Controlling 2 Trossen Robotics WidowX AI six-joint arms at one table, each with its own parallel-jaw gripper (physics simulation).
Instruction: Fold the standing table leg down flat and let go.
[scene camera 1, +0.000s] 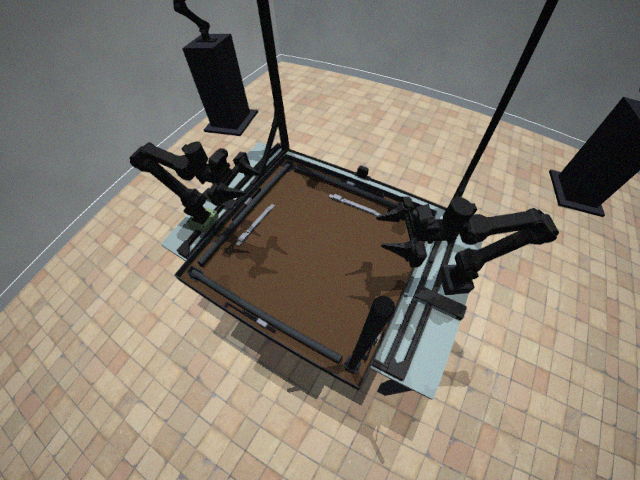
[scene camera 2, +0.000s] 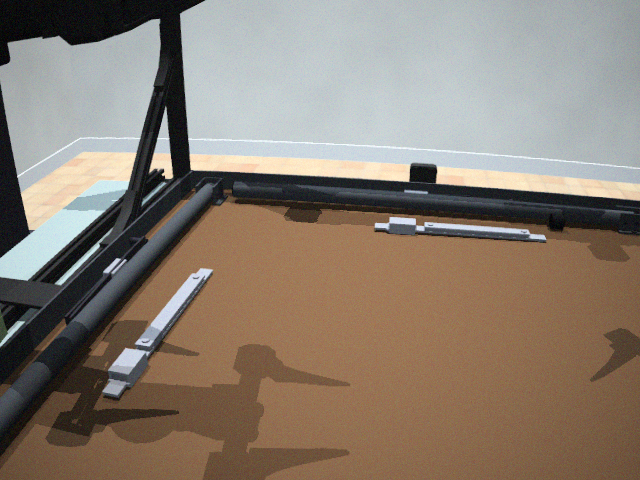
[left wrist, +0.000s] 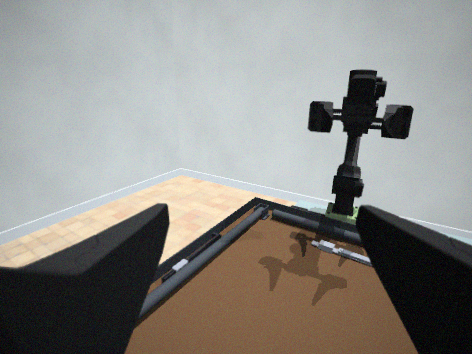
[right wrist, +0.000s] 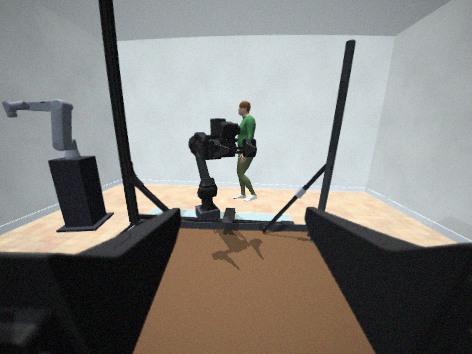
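The standing table leg (scene camera 1: 369, 333) (right wrist: 341, 120) is a dark round tube, upright at the near right corner of the brown tabletop (scene camera 1: 310, 242) (scene camera 2: 413, 320) (left wrist: 240, 300) (right wrist: 250, 295) in scene camera 1. Its slanted brace (right wrist: 284, 208) has a pale collar and shows in the right wrist view. My left gripper (scene camera 1: 381, 231) (left wrist: 263, 214) is open and empty above the tabletop's right side, apart from the leg. My right gripper (scene camera 1: 249, 182) (right wrist: 244, 213) is open and empty above the left edge, far from the leg. The leg does not show in the left wrist view.
Dark tubes lie flat along the left (scene camera 1: 222, 242) (scene camera 2: 129, 263), back (scene camera 1: 336, 181) (scene camera 2: 336, 196) and front (scene camera 1: 268, 316) (left wrist: 200, 270) edges. Two pale bars (scene camera 1: 255, 224) (scene camera 1: 359, 205) lie on the tabletop. Tall frame posts (scene camera 1: 271, 67) (scene camera 1: 506, 103) rise behind. A person (right wrist: 246, 132) stands beyond the left arm.
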